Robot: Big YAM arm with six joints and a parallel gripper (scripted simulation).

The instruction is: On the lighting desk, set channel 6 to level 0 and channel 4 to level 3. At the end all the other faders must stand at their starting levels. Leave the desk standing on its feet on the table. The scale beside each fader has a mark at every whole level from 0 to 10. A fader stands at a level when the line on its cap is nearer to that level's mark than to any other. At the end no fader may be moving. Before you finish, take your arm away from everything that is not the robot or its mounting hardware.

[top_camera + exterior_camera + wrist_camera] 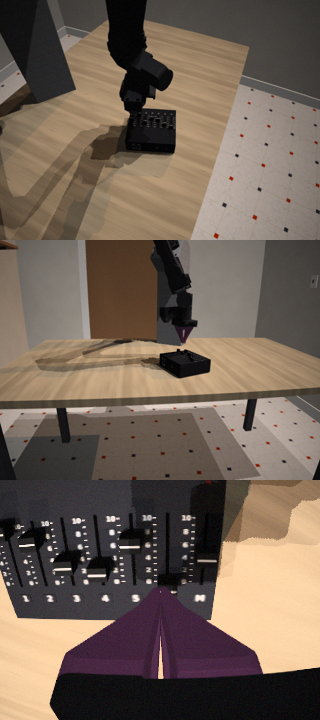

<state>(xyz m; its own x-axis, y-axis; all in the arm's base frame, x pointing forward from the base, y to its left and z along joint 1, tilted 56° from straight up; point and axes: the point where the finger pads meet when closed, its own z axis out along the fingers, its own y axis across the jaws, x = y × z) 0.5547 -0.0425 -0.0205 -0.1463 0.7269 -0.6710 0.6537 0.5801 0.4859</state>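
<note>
Right now my hand is 10 mm past the channel 6 cap, 20 mm to the right of it and 40 mm above it. The rest, counted from my hand: channel 5 cap 20 mm ahead, 10 mm to the right, 40 mm below; then channel 4 cap 40 mm ahead, 10 mm to the left, 40 mm below; then channel 3 cap 60 mm ahead, 10 mm to the left, 40 mm below.
</note>
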